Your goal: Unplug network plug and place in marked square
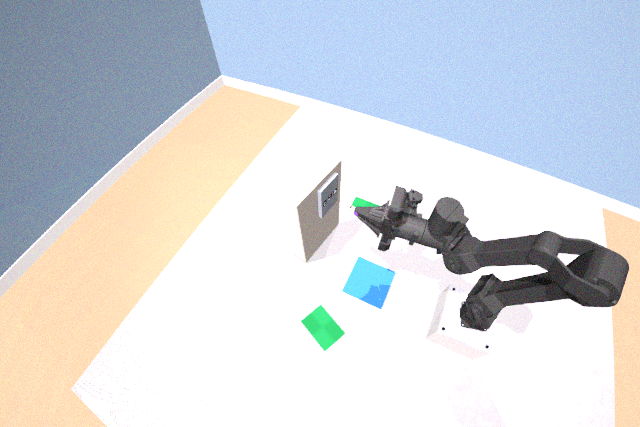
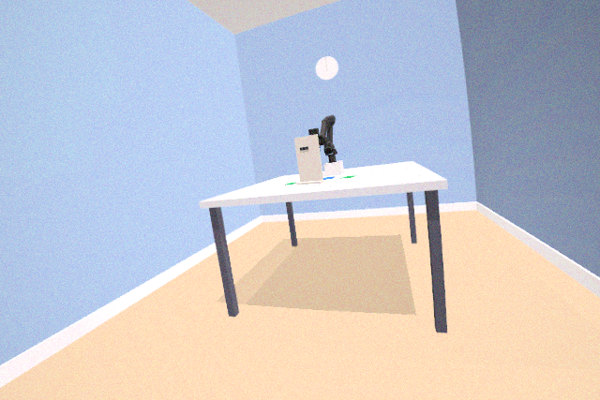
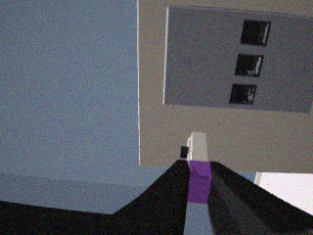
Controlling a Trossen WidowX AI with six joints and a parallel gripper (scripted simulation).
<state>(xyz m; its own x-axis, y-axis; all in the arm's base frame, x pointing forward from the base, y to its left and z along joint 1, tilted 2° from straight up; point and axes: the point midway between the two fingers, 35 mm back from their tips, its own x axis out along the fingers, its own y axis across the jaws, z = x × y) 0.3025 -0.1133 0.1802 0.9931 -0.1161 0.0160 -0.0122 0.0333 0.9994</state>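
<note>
My gripper tip is 7 cm past the blue marked square, 6 cm to the right of it and 27 cm above it. The rest, counted from my gripper tip: upright panel (9 cm ahead, 5 cm to the right, 13 cm below); then network plug (right at my gripper tip).
</note>
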